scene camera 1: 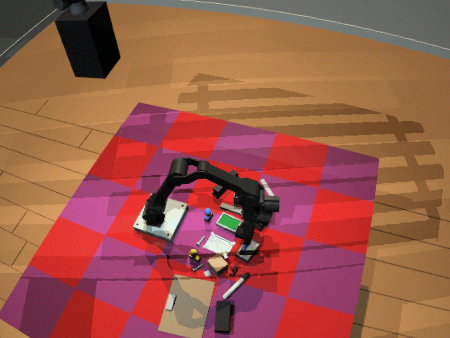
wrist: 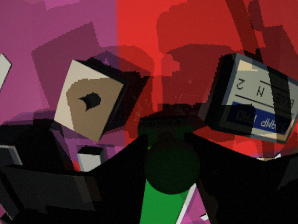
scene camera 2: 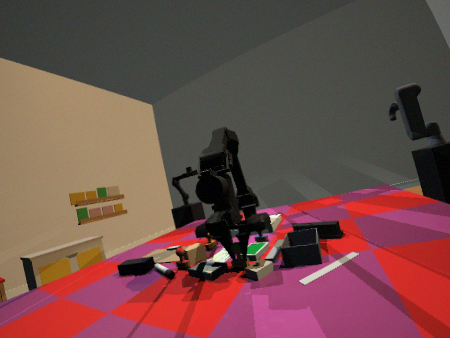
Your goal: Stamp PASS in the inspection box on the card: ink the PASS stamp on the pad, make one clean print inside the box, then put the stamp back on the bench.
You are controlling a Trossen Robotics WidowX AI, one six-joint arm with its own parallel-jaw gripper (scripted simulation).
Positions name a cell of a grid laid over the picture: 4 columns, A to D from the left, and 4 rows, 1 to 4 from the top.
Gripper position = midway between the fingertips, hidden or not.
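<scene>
Green-knobbed stamp (wrist: C3); scene camera 1 misses it, hidden by my gripper. Gripper (scene camera 2: C4), (wrist: C3).
</scene>
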